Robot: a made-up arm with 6 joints. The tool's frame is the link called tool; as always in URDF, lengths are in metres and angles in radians. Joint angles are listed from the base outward. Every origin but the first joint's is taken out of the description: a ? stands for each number. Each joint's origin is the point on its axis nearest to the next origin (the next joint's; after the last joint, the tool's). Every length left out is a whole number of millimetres.
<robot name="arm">
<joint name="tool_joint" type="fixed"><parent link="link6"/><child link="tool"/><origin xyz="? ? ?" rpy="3.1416 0 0"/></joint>
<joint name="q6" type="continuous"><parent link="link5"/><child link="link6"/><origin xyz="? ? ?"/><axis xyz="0 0 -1"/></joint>
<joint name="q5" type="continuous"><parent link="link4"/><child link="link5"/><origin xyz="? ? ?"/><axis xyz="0 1 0"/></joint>
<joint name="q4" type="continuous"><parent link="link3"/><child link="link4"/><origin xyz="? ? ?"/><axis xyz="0 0 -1"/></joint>
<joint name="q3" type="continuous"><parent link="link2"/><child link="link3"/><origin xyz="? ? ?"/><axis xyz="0 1 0"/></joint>
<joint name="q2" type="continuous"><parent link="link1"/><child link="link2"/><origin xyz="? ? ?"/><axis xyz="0 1 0"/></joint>
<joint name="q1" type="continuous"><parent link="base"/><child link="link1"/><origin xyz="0 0 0.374"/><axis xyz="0 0 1"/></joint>
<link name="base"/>
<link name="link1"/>
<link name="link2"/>
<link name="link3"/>
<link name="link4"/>
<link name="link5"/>
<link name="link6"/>
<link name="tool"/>
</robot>
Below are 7 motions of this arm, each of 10 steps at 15 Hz.
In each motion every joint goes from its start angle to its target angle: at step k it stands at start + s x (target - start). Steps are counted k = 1, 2, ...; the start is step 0. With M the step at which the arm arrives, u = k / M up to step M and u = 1 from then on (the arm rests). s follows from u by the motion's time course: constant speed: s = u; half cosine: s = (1 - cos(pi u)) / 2; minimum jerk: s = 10 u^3 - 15 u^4 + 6 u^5.
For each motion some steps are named. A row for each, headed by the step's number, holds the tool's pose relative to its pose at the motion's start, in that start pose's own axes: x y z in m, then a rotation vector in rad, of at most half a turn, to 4 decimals.
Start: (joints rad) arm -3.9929 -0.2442 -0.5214 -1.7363 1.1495 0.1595
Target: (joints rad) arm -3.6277 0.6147 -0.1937 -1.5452 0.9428 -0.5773
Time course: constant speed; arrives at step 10
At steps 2, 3, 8, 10:
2: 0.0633 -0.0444 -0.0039 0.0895 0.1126 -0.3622
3: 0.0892 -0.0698 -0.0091 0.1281 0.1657 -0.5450
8: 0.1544 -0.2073 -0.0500 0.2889 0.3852 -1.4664
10: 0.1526 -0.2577 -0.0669 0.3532 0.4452 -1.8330

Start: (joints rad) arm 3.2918 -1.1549 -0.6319 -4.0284 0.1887 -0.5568
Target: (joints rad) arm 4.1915 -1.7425 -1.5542 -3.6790 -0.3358 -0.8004
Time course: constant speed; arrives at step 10
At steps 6, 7, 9, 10:
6: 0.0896 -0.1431 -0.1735 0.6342 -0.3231 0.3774
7: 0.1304 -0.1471 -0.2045 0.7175 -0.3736 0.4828
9: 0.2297 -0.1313 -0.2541 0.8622 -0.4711 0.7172
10: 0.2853 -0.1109 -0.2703 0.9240 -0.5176 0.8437

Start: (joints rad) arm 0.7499 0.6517 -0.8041 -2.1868 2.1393 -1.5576
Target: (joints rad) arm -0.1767 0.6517 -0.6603 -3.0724 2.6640 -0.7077
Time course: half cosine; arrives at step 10
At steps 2, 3, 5, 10:
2: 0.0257 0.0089 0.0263 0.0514 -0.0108 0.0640
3: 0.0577 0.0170 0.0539 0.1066 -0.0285 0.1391
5: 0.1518 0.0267 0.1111 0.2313 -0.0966 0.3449
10: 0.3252 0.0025 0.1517 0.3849 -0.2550 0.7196

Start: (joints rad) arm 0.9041 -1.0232 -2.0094 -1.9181 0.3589 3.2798
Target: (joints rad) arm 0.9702 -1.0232 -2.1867 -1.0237 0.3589 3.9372
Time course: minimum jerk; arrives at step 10
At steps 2, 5, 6, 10:
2: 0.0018 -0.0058 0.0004 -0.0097 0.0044 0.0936
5: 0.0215 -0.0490 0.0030 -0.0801 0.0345 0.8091
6: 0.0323 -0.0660 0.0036 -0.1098 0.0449 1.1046
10: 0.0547 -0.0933 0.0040 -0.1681 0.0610 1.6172

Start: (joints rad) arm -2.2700 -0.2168 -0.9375 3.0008 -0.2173 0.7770
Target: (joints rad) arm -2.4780 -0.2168 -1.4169 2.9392 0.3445 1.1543
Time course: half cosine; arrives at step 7
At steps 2, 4, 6, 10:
2: -0.0409 0.0160 0.0027 -0.1046 -0.1655 0.0815
4: -0.1371 0.0489 -0.0160 -0.3705 -0.5176 0.2272
6: -0.2104 0.0720 -0.0565 -0.6149 -0.7742 0.2947
10: -0.2203 0.0751 -0.0642 -0.6528 -0.8092 0.3001

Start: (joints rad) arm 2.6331 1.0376 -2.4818 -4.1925 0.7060 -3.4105
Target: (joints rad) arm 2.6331 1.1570 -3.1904 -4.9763 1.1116 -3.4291
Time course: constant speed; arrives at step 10
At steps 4, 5, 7, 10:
4: 0.0382 0.0645 0.0210 -0.0032 0.2529 -0.3852
5: 0.0495 0.0778 0.0226 0.0046 0.3060 -0.4828
7: 0.0728 0.1006 0.0220 0.0313 0.3983 -0.6781
10: 0.1065 0.1256 0.0125 0.1012 0.4978 -0.9669

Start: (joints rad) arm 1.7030 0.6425 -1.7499 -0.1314 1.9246 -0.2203
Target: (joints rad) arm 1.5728 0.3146 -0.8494 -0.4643 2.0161 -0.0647
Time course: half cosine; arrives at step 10
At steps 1, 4, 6, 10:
1: -0.0036 0.0016 0.0046 -0.0022 -0.0174 0.0070
4: -0.0564 0.0182 0.0665 -0.0381 -0.2450 0.0865
6: -0.1156 0.0257 0.1273 -0.0839 -0.4612 0.1399
10: -0.1889 0.0240 0.1945 -0.1487 -0.6962 0.1703

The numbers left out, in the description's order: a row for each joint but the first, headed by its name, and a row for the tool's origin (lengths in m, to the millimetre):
tool: 0 0 0
q6: 0.082 0 -0.105
q5: 0 0 0
q4: 0.057 0 -0.254
q3: 0.079 0 0.422
q2: 0 0 0

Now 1 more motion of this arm.
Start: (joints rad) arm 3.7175 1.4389 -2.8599 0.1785 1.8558 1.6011
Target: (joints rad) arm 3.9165 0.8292 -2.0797 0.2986 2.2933 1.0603
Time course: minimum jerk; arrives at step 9
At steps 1, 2, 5, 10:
1: -0.0022 0.0016 -0.0014 -0.0074 -0.0003 -0.0083
2: -0.0143 0.0114 -0.0094 -0.0490 -0.0023 -0.0552
5: -0.1042 0.1218 -0.0678 -0.3877 -0.0584 -0.4274
10: -0.1546 0.2348 -0.1017 -0.6431 -0.1494 -0.6890

